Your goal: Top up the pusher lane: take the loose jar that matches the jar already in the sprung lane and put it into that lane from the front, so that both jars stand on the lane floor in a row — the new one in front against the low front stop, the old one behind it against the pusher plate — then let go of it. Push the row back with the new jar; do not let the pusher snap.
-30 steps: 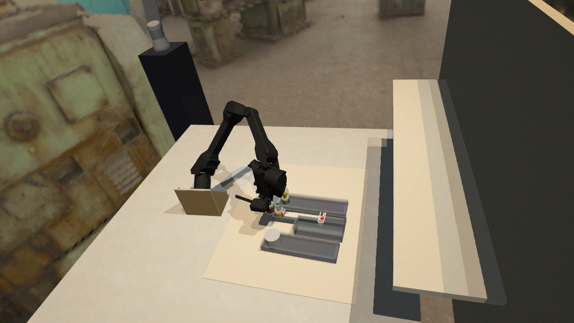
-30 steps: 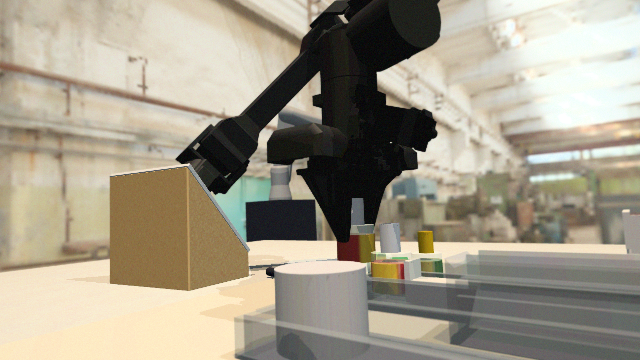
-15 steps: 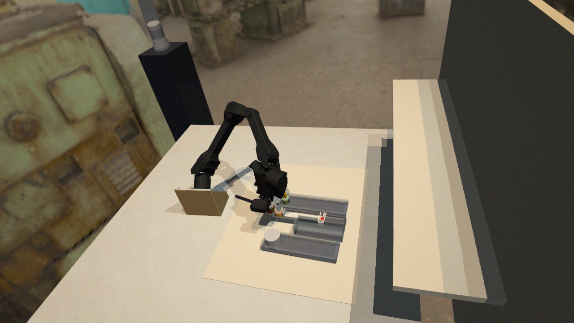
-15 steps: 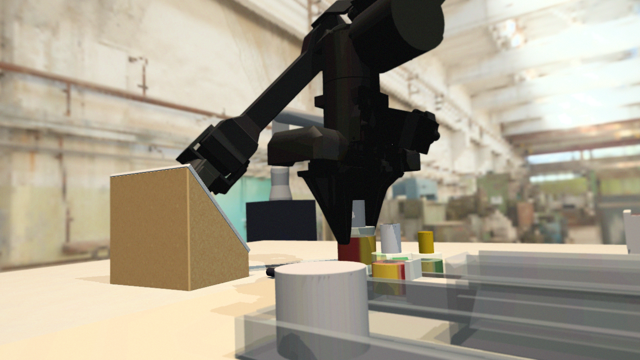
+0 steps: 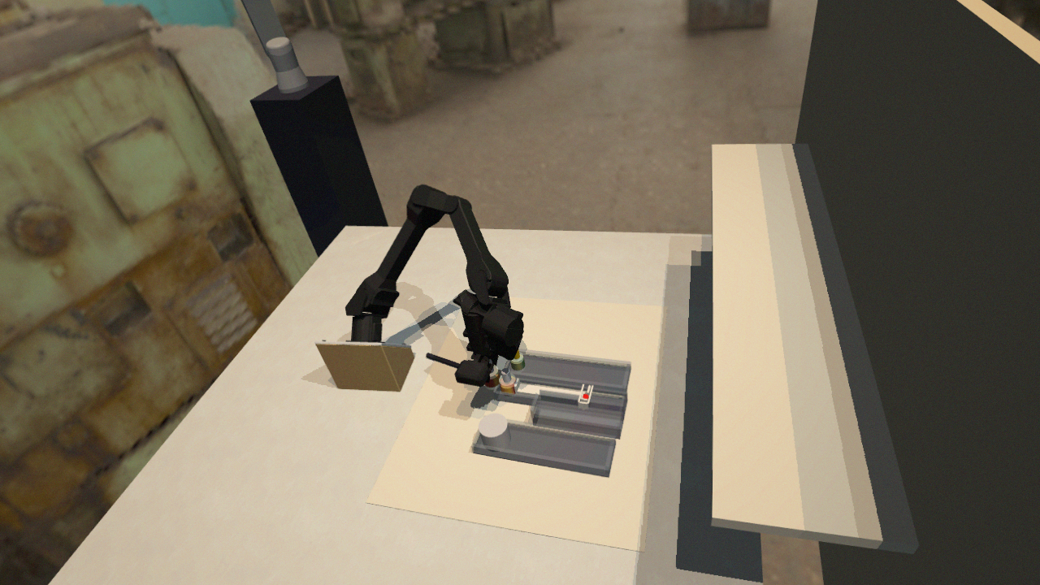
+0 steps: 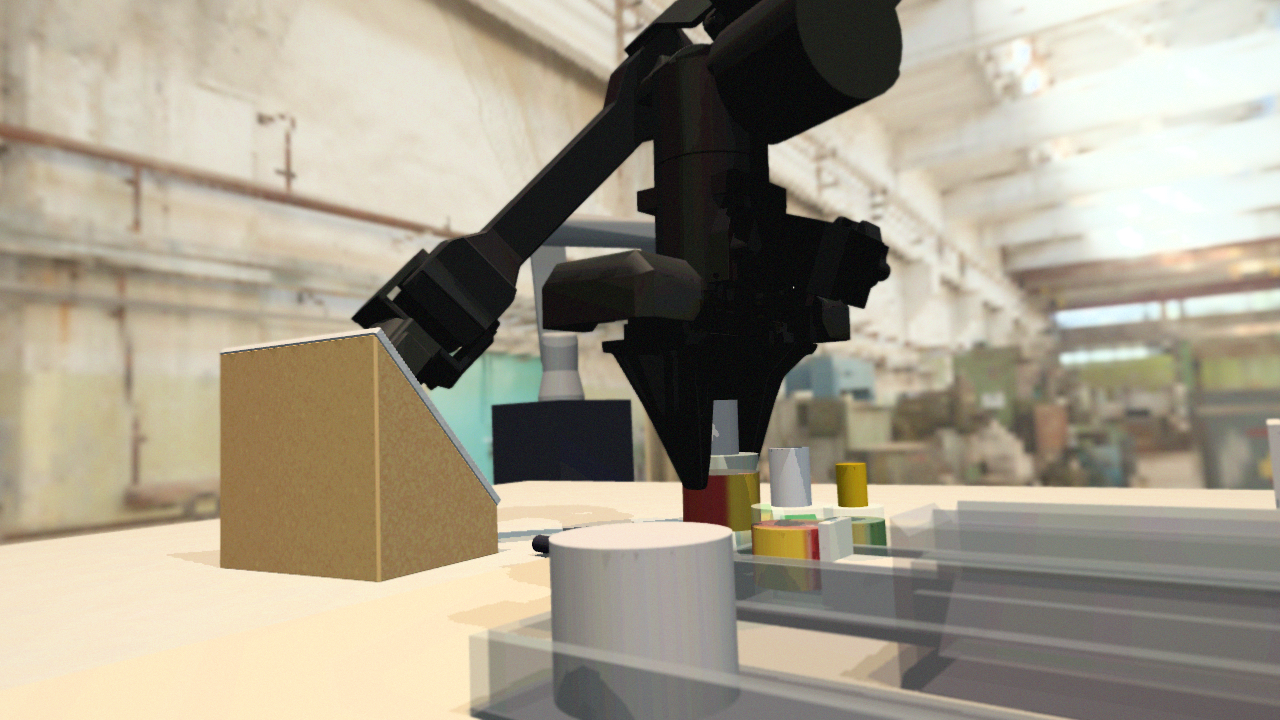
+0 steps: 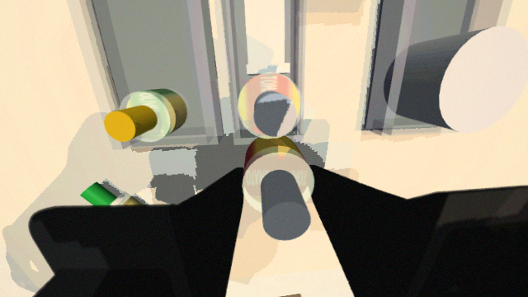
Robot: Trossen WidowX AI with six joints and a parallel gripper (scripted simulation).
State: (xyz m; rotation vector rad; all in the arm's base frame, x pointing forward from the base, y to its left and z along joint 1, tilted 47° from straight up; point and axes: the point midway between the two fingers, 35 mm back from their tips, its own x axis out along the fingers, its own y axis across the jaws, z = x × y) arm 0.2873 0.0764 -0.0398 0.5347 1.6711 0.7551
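Now: gripper tip 6 cm short of the wide grey cylinder, 12 cm to the left of it and 3 cm above it. From my gripper tip the other things lie so: dark rod (14 cm behind, 5 cm to the left, 5 cm below); then pusher plate (15 cm ahead, 2 cm to the right, 1 cm below); then sprung lane (18 cm ahead, 1 cm to the right, 4 cm below).
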